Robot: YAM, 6 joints.
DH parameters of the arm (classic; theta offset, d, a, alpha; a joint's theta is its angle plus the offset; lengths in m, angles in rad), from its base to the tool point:
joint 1: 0 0.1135 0.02 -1.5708
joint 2: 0 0 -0.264 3.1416
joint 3: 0.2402 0 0.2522 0
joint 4: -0.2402 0 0.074 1.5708
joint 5: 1.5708 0 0 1.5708
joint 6: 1.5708 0.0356 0 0
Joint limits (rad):
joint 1: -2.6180..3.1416
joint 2: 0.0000..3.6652
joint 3: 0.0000..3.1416
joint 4: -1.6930..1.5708
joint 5: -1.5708..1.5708
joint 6: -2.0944..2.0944
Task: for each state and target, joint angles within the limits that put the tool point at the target. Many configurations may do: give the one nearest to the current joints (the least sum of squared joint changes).
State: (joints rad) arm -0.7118 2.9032 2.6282 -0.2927 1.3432 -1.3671
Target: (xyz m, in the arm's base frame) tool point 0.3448 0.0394 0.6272
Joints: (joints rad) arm 0.1984 2.1537 2.9981 -0.0012 0.9684 -1.3671
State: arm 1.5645 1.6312 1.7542 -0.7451 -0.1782 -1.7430
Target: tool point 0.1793 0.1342 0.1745
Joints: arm 0.6379 1.5306 0.9047 -1.1202 -0.0291 -1.7430
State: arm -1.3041 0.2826 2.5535 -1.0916 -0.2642 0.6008
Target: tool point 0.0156 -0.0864 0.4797
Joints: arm -1.4670 0.9156 1.6814 -1.3071 -0.1854 0.6008
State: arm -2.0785 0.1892 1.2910 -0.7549 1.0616 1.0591
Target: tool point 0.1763 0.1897 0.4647
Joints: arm -2.4373 0.1106 1.6988 -0.5815 1.0243 1.0591
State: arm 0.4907 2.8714 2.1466 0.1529 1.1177 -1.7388
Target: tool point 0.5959 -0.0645 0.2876
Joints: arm -0.0599 2.6761 2.5904 0.2630 0.9370 -1.7388
